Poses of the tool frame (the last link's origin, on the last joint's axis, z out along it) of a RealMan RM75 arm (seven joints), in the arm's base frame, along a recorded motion.
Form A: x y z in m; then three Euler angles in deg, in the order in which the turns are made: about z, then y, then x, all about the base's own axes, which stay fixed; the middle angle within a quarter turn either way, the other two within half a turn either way.
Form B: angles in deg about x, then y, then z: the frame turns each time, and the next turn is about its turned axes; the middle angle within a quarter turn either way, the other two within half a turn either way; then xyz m. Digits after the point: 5 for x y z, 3 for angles.
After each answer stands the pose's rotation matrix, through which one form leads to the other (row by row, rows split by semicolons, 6 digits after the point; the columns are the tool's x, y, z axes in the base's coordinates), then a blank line. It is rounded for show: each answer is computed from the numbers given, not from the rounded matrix.
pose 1, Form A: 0.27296, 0.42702, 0.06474, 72.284, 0.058, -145.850
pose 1, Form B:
-145.850, 0.058, 72.284, 0.27296, 0.42702, 0.06474
0.304299 -0.952576 0.001012; -0.788497 -0.251288 0.561361; -0.534485 -0.171620 -0.827570

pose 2, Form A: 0.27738, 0.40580, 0.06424, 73.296, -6.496, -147.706
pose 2, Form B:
-147.706, -6.496, 73.296, 0.27738, 0.40580, 0.06424
0.285582 -0.951653 -0.113134; -0.792274 -0.300860 0.530834; -0.539207 -0.061964 -0.839891

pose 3, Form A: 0.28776, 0.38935, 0.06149, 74.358, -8.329, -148.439
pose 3, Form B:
-148.439, -8.329, 74.358, 0.28776, 0.38935, 0.06149
0.266782 -0.952808 -0.144857; -0.800084 -0.302755 0.517885; -0.537302 -0.022265 -0.843096

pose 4, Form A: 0.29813, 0.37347, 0.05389, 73.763, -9.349, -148.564
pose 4, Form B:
-148.564, -9.349, 73.763, 0.29813, 0.37347, 0.05389
0.275897 -0.947360 -0.162448; -0.795501 -0.319915 0.514618; -0.539498 -0.012754 -0.841890

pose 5, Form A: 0.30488, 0.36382, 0.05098, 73.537, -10.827, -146.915
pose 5, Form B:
-146.915, -10.827, 73.537, 0.30488, 0.36382, 0.05098
0.278351 -0.941932 -0.187844; -0.774452 -0.335784 0.536165; -0.568106 -0.003766 -0.822947

